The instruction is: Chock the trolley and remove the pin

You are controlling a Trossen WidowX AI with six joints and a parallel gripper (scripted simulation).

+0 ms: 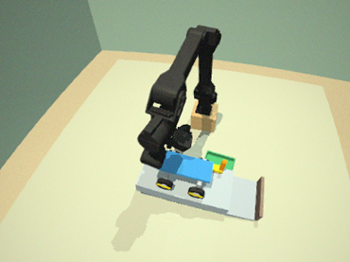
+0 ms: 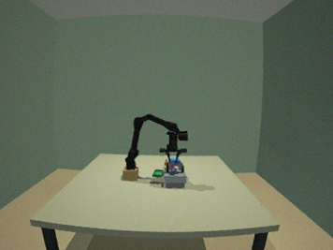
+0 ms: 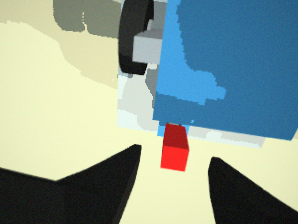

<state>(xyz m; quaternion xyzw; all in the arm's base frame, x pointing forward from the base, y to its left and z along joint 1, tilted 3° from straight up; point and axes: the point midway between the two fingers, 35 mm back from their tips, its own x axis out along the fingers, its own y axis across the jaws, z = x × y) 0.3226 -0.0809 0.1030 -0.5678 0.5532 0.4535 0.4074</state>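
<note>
The red-headed stop pin lies 10 mm to the right of my gripper tip and 40 mm below it. Also, from my gripper tip: brown end stop (370 mm to the left, 140 mm below); then blue trolley (10 mm ahead, 100 mm to the left, 60 mm below); then green tray (120 mm behind, 200 mm to the left, 180 mm below).
</note>
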